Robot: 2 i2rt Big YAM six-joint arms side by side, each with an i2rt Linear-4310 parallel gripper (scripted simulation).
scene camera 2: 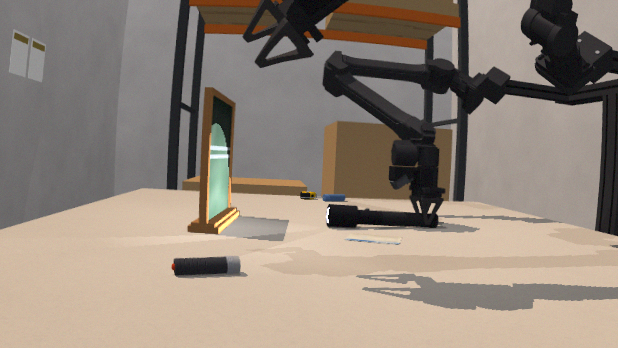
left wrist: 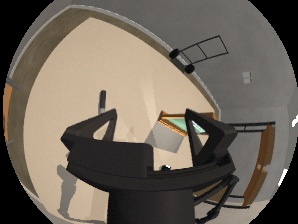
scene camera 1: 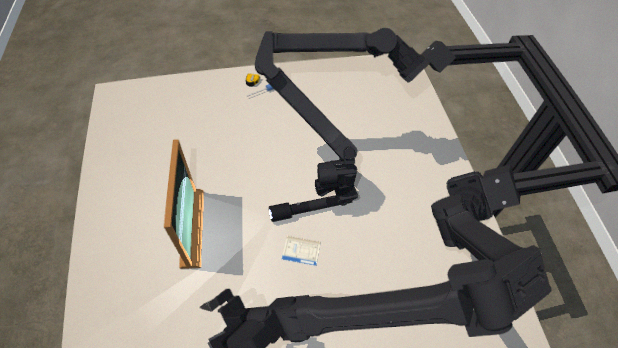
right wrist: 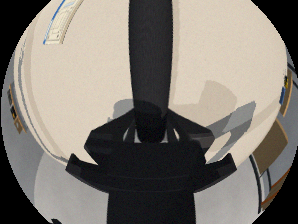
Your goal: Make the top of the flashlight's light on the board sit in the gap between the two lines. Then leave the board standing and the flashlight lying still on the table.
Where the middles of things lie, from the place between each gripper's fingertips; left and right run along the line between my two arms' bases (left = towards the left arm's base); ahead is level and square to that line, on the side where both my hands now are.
Now: the wood-framed board [scene camera 2: 218,132] 100 mm ahead of my left hand [scene camera 2: 250,51], 430 mm to the right of it and 180 mm below it. Also, from my left hand: blue-edged card [scene camera 1: 299,250]: 270 mm behind, 300 mm to the right, 340 mm below.
The blue-edged card lies 18 cm ahead of my right hand [scene camera 2: 424,223], 17 cm to the left of it and 2 cm below it. From my right hand the other things lie so: wood-framed board: 54 cm ahead, 4 cm to the left, 14 cm above.
